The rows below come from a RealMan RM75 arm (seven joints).
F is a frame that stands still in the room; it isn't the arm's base.
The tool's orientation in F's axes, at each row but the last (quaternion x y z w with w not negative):
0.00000, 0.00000, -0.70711, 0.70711
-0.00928, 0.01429, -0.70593, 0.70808
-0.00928, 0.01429, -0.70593, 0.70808
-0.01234, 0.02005, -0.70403, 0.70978
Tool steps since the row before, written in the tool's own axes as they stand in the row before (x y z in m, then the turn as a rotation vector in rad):
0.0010, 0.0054, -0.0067, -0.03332, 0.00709, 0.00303
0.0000, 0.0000, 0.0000, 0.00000, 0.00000, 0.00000
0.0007, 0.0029, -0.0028, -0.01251, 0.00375, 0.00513
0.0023, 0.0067, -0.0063, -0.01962, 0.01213, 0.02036
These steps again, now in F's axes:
0.0054, -0.0010, -0.0067, 0.00709, 0.03332, 0.00303
0.0000, 0.0000, 0.0000, 0.00000, 0.00000, 0.00000
0.0028, -0.0007, -0.0029, 0.00388, 0.01249, 0.00509
0.0064, -0.0022, -0.0066, 0.01290, 0.01950, 0.02000

